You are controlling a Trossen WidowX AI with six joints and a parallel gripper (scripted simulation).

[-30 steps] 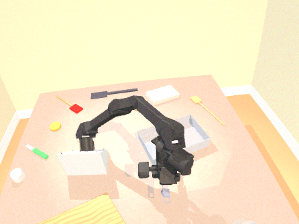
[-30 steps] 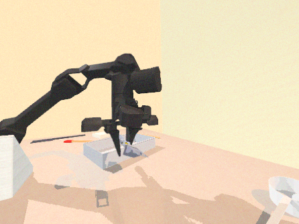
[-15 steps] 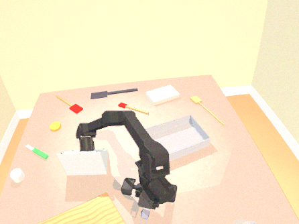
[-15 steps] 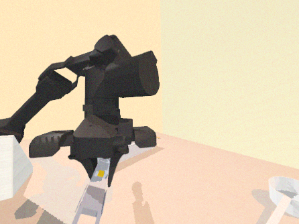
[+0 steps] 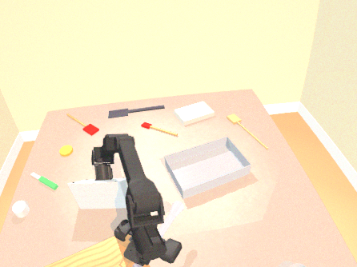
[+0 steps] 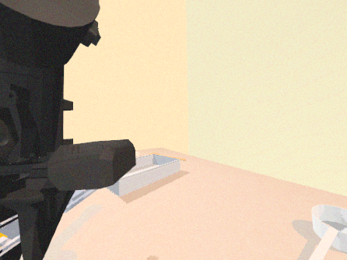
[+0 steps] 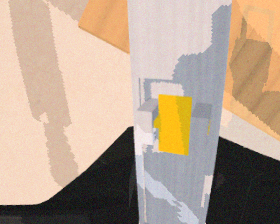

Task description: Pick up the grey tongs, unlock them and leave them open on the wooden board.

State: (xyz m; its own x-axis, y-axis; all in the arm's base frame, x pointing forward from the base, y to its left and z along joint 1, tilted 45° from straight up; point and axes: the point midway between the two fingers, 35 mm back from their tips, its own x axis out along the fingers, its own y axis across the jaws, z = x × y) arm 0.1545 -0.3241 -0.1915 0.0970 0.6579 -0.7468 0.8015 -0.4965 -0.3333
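My gripper tip is now 1 cm past the yellow lock mark, 2 cm to the left of it and 4 cm below it. The rest, counted from my gripper tip: wooden board (20 cm behind, 3 cm to the right, 9 cm below); yellow disc (38 cm behind, 63 cm to the left, 9 cm below); roasting tin (26 cm ahead, 39 cm to the left, 7 cm below).
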